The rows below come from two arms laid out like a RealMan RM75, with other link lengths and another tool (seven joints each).
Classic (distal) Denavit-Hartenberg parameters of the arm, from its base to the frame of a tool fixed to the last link. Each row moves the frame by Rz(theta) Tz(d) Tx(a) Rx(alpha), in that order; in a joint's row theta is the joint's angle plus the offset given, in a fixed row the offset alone. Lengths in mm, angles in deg.
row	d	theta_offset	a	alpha
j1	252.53	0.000	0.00	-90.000
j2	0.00	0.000	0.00	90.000
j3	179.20	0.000	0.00	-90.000
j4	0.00	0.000	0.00	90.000
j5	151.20	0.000	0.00	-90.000
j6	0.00	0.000	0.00	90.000
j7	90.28	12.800	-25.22	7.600
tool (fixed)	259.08	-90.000	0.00	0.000
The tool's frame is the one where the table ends.
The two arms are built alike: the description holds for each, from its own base.
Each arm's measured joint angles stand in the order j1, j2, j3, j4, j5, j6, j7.
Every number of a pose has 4 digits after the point.
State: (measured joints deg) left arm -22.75 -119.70 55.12 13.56 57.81 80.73 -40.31; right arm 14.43 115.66 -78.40 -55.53 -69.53 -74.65 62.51
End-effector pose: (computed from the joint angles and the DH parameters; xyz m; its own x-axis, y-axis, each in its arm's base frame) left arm -0.1200 0.4404 -0.0045 -0.5579 0.4754 0.6802 0.7087 -0.1535 0.6886; right arm -0.0002 0.3688 -0.0447 0.4448 0.8223 0.3549 0.7148 -0.0872 -0.6938
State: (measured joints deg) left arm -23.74 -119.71 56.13 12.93 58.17 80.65 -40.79; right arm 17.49 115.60 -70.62 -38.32 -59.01 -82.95 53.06
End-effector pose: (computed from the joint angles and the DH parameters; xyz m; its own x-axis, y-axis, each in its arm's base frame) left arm -0.1127 0.4380 -0.0148 -0.5504 0.5046 0.6652 0.7058 -0.1444 0.6935; right arm 0.0108 0.3916 0.0135 0.5736 0.7493 0.3310 0.5525 -0.0556 -0.8316
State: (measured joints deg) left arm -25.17 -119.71 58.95 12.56 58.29 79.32 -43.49; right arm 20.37 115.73 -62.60 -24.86 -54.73 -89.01 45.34
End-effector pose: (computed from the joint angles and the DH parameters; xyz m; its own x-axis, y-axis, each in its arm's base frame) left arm -0.1052 0.4338 -0.0359 -0.5516 0.5540 0.6235 0.6996 -0.0998 0.7075; right arm 0.0311 0.4080 0.0584 0.6610 0.6667 0.3444 0.4508 0.0142 -0.8925
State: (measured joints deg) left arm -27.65 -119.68 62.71 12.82 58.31 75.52 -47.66; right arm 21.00 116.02 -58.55 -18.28 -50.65 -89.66 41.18
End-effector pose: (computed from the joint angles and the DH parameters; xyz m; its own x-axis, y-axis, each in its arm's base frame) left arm -0.1010 0.4334 -0.0629 -0.5510 0.6019 0.5780 0.7071 -0.0311 0.7064; right arm 0.0596 0.4242 0.0896 0.7424 0.5645 0.3608 0.3979 0.0618 -0.9154
